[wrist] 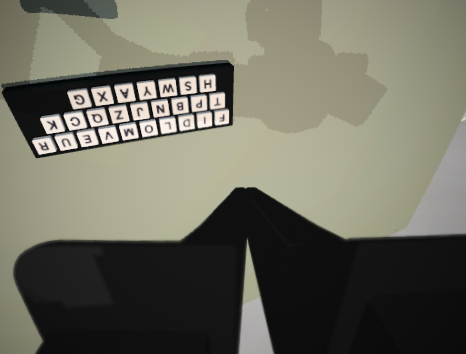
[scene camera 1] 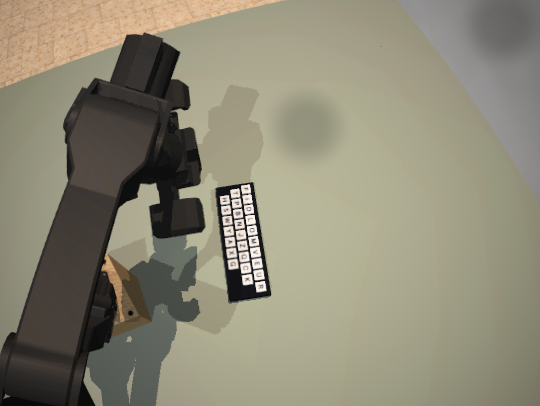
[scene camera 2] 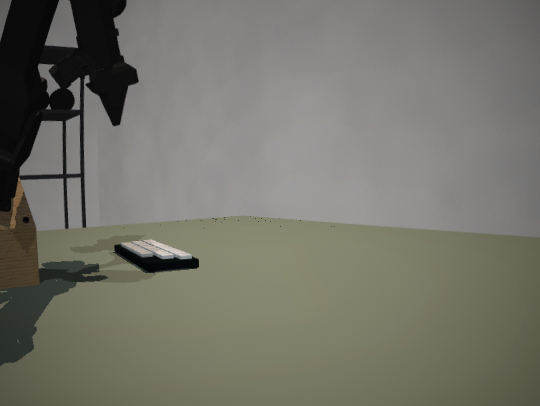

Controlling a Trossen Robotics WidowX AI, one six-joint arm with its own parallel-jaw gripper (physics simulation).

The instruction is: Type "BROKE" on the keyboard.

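Frame: origin at the arm's base, x left, y ahead, z down, level; millimetres.
Seen in the pictures: gripper, between the fingertips: (wrist: 244, 198) (scene camera 1: 198, 167) (scene camera 2: 116, 125).
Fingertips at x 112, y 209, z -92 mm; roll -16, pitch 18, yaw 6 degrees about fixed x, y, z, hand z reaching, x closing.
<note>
A point is followed by its place in that frame.
A black keyboard (scene camera 1: 237, 291) {x -24, y 216, z 99 mm} (scene camera 2: 172, 264) {x -40, y 233, z 104 mm} (wrist: 35, 107) {x -17, y 219, z 99 mm} with white letter keys in three rows lies flat on the table. Its B key (scene camera 1: 238, 214) {x 111, y 249, z 94 mm} (wrist: 180, 106) {x 113, y 249, z 94 mm} and K key (scene camera 1: 247, 279) {x -9, y 237, z 94 mm} (wrist: 51, 124) {x -10, y 236, z 94 mm} are in the middle row. The R key (scene camera 1: 260, 286) {x -27, y 256, z 94 mm} (wrist: 44, 146) {x -27, y 256, z 94 mm}, O key (scene camera 1: 252, 230) {x 75, y 267, z 94 mm} (wrist: 149, 128) {x 76, y 266, z 94 mm} and E key (scene camera 1: 257, 263) {x 14, y 261, z 94 mm} (wrist: 88, 139) {x 15, y 261, z 94 mm} are in one outer row. My gripper (scene camera 2: 116, 123) {x 112, y 209, z -92 mm} (wrist: 244, 198) {x 112, y 209, z -92 mm} is shut and empty, its tips together. It hangs high above the table, apart from the keyboard. Its fingertips cannot be made out in scene camera 1.
A wooden block (scene camera 1: 132, 305) {x -25, y 53, z 29 mm} (scene camera 2: 20, 255) {x -44, y 36, z 75 mm} stands by the arm on the green table (scene camera 1: 400, 250) {x -27, y 516, z 112 mm} (scene camera 2: 325, 325) {x -351, y 228, z 112 mm}. A dark metal frame (scene camera 2: 83, 175) stands behind the arm. The arm's shadows fall around the keyboard. A grey wall (scene camera 2: 350, 100) rises behind the table.
</note>
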